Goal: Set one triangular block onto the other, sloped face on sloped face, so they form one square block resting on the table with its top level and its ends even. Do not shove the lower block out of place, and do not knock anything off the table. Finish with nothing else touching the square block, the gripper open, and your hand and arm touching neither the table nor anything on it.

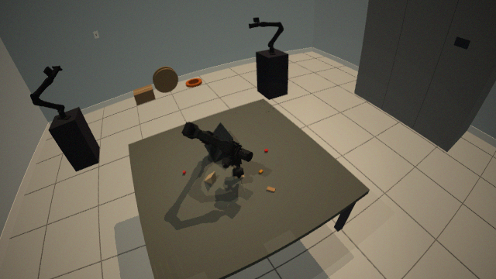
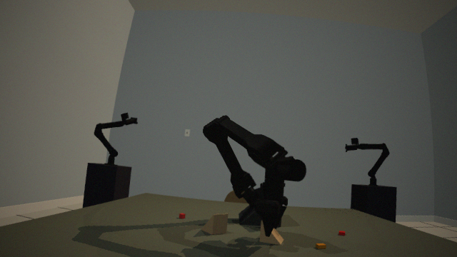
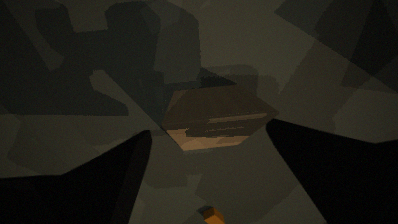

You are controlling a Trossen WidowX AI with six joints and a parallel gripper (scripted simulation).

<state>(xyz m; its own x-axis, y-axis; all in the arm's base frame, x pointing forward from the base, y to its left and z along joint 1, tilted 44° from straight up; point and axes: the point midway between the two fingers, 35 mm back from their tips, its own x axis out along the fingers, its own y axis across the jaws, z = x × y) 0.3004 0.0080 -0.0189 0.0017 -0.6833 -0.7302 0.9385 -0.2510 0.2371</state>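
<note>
The triangular block lies 1 cm behind my gripper tip, 1 cm to the right of it and 1 cm below it. Also, from my gripper tip: red cube 19 cm behind, 30 cm to the right, 2 cm below; orange cube 5 cm ahead, 13 cm to the left, 2 cm below; tan piece 20 cm ahead, 11 cm to the left, 2 cm below.
</note>
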